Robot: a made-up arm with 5 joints.
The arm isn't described. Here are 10 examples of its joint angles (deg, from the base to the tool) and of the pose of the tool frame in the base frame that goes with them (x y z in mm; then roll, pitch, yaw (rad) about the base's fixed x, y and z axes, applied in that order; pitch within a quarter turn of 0, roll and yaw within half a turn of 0).
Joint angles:
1: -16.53 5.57 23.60 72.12 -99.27
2: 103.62 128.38 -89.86 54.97 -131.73
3: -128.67 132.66 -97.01 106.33 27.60
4: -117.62 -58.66 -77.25 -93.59 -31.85
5: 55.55 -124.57 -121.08 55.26 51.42
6: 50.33 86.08 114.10 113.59 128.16
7: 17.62 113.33 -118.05 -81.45 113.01
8: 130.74 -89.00 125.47 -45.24 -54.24
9: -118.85 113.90 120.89 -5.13 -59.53
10: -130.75 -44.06 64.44 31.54 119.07
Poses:
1: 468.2 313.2 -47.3 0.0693 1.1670 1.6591
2: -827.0 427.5 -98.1 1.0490 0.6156 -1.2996
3: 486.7 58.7 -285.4 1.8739 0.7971 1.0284
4: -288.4 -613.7 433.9 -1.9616 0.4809 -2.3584
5: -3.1 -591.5 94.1 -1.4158 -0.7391 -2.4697
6: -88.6 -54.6 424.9 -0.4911 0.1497 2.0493
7: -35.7 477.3 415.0 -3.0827 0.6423 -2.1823
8: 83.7 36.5 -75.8 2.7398 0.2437 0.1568
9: 166.0 -50.5 350.5 -0.8118 0.0154 -0.7889
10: -388.3 217.4 263.4 -0.8393 -0.2488 -0.8114
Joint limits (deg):
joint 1: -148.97..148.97
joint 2: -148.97..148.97
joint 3: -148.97..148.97
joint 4: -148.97..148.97
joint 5: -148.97..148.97
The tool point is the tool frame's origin. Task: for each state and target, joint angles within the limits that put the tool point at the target. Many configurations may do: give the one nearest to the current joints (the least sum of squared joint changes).
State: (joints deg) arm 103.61 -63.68 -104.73 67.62 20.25
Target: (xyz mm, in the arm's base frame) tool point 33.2 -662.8 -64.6
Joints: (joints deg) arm 69.08 -91.04 -148.97 29.14 -16.32
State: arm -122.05 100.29 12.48 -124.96 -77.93
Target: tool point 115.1 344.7 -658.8
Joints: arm -135.12 130.59 -12.63 -145.19 -79.20
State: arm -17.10 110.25 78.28 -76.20 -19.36
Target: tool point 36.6 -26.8 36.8
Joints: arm -29.27 112.24 99.76 -51.71 -25.56
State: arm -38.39 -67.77 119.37 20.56 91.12
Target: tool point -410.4 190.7 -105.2
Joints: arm -41.93 -40.79 135.01 19.83 118.00
